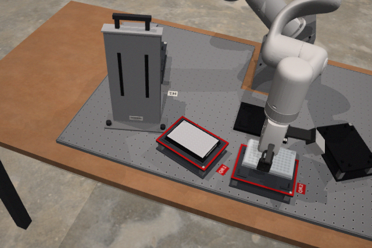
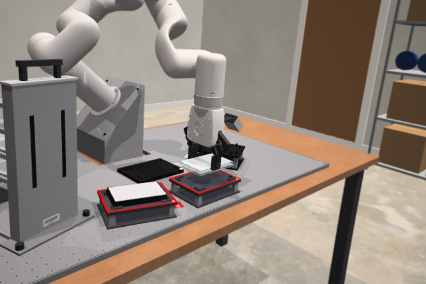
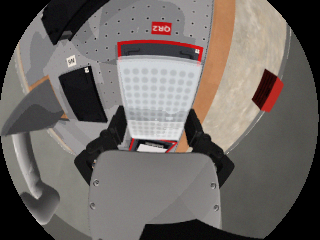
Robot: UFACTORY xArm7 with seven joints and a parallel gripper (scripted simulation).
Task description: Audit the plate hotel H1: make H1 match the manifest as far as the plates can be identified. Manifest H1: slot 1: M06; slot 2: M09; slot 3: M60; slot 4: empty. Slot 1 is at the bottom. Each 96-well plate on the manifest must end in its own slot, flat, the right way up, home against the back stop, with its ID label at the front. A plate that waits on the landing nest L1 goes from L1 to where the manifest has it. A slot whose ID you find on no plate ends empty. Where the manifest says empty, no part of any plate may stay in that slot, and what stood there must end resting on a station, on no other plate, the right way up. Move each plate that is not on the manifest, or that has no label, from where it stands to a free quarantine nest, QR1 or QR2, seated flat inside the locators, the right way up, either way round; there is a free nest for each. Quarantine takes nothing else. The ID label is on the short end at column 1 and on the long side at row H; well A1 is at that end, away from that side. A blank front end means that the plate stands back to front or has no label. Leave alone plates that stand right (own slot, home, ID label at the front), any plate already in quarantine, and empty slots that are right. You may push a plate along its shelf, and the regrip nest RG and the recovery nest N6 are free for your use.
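My gripper is now 60 mm above the quarantine nest QR2 and 10 mm to the right of it. Round my hand: flat black nest N6 (200 mm behind, 90 mm below, 20 mm to the right); then plate hotel H1 (390 mm to the right, 80 mm behind, 60 mm above); then white-topped plate (200 mm to the right, 50 mm below, 20 mm behind).
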